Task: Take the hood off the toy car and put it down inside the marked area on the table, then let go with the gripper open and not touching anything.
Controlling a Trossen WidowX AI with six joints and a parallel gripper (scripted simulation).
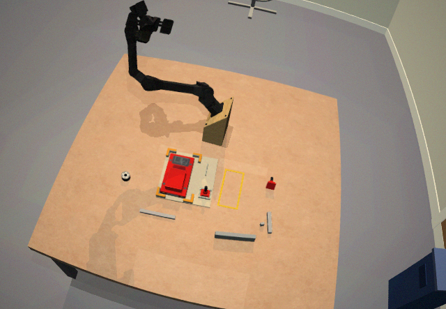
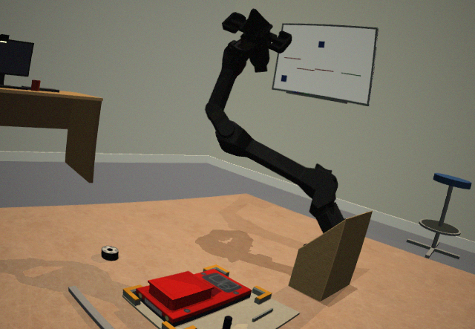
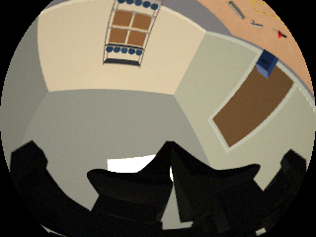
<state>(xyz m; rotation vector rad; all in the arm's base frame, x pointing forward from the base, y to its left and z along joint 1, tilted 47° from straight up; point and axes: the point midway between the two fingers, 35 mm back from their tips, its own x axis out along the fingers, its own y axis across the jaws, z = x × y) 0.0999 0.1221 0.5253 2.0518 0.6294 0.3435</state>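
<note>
Right now my gripper tip is 570 mm above the red hood, 260 mm short of it and 170 mm to the right of it. Also, from my gripper tip: black wheel 600 mm below, 280 mm ahead, 50 mm to the right.
</note>
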